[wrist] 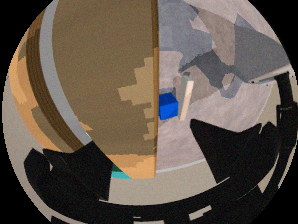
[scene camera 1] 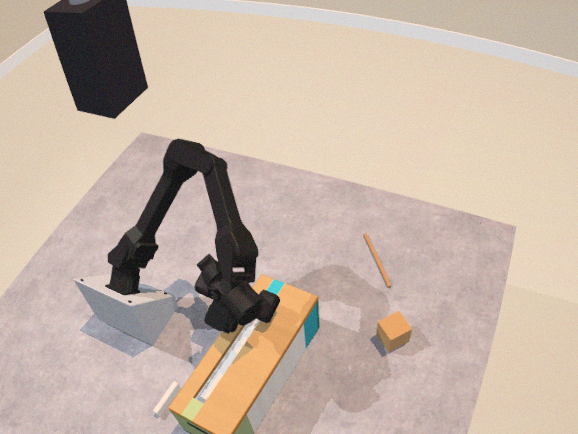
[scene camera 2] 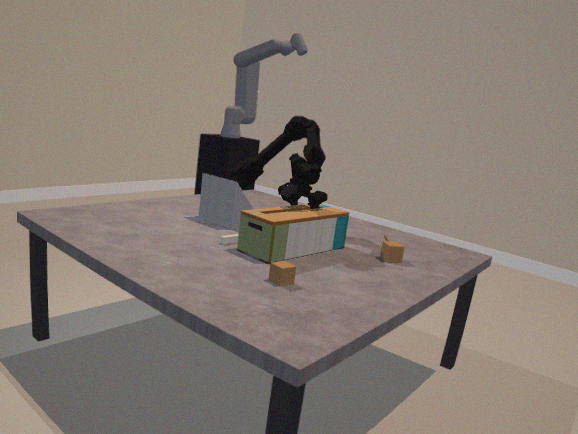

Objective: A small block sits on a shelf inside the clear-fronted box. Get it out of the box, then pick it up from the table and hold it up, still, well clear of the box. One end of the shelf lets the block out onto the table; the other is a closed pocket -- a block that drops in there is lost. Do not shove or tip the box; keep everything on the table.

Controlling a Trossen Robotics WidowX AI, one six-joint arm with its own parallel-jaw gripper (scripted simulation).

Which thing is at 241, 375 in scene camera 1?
A box.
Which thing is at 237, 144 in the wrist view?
The gripper.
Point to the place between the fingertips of the gripper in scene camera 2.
304, 214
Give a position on an orange cube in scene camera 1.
At 394, 331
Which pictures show the gripper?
The wrist view, scene camera 1 and scene camera 2: all of them.
